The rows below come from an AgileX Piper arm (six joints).
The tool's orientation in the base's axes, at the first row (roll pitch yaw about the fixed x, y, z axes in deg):
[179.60, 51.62, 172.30]
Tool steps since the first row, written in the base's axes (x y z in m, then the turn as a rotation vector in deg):
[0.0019, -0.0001, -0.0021, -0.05, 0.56, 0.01]
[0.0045, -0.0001, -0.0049, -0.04, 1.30, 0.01]
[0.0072, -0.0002, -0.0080, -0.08, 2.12, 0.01]
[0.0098, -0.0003, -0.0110, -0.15, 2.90, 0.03]
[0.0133, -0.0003, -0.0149, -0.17, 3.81, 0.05]
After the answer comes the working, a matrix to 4 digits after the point.
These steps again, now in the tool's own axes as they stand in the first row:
[0.0005, 0.0001, 0.0028, 0.07, 0.55, -0.10]
[0.0011, 0.0005, 0.0066, 0.12, 1.28, -0.16]
[0.0018, 0.0007, 0.0106, 0.22, 2.09, -0.28]
[0.0026, 0.0009, 0.0145, 0.31, 2.86, -0.42]
[0.0035, 0.0013, 0.0196, 0.38, 3.76, -0.54]

The tool's axes in the first row as the columns of a matrix, in the base's axes (rounded; the answer above uses it unrounded):
[-0.6153, 0.1286, 0.7778]
[0.0832, 0.9917, -0.0981]
[-0.7839, 0.0043, -0.6209]

